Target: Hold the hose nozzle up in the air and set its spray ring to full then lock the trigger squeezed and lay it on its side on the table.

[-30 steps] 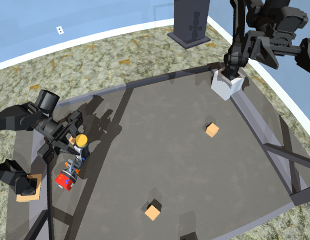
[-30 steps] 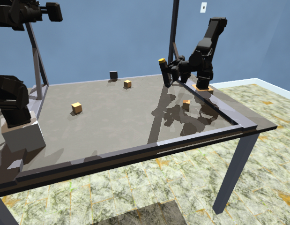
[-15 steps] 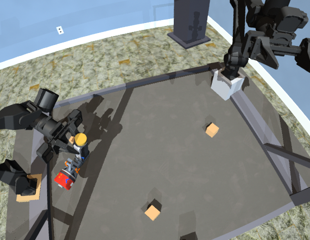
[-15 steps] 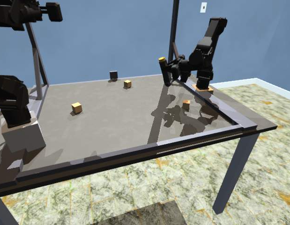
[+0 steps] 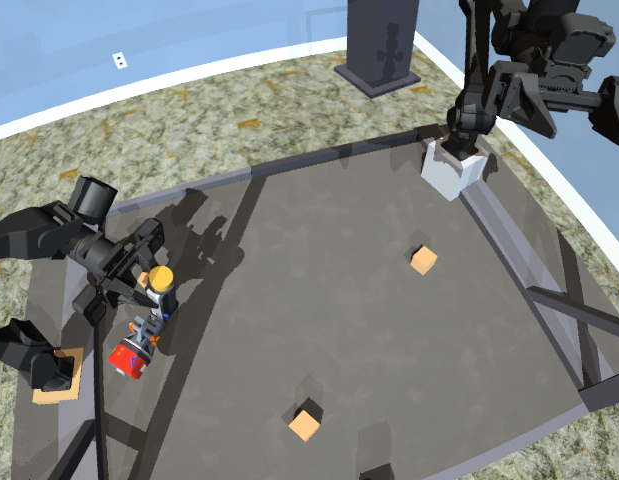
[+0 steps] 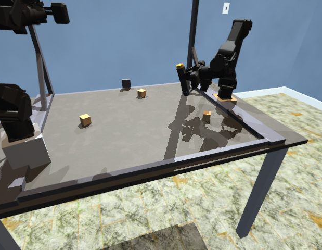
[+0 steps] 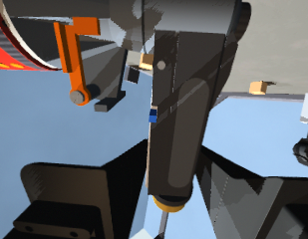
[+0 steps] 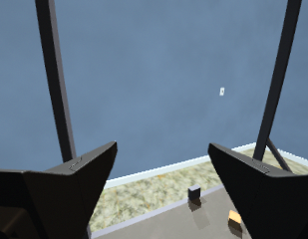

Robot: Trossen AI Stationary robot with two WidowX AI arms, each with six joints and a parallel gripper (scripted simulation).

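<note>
Now: right hand 170 mm short of the red spray ring, 590 mm to the right of it and 320 mm above it.
</note>
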